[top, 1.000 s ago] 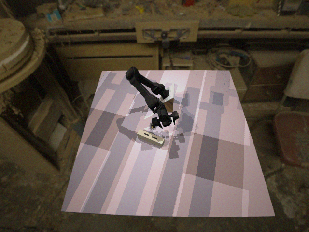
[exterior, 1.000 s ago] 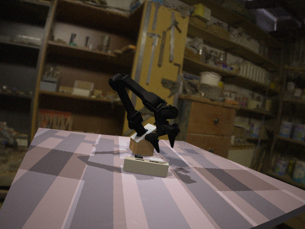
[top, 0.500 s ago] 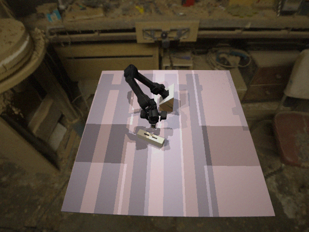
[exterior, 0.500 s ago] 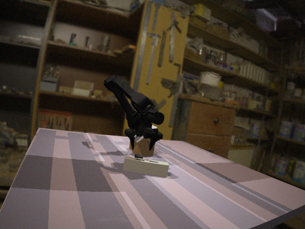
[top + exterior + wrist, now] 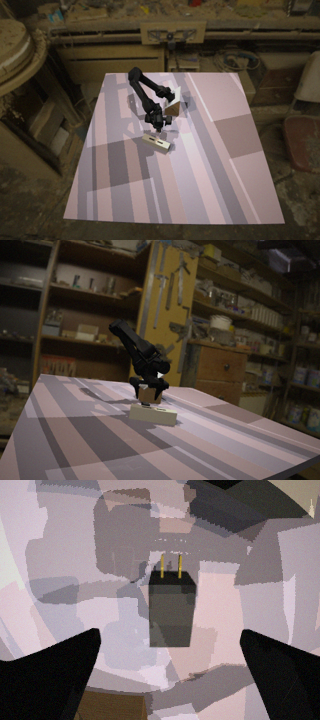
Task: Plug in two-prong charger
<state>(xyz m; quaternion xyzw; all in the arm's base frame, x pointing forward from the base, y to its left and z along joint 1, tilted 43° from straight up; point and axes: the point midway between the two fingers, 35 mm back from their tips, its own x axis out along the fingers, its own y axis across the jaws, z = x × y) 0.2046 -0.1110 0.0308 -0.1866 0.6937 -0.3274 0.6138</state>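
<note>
Now: gripper tip 2 cm short of the black two-prong charger and 4 cm above it.
</note>
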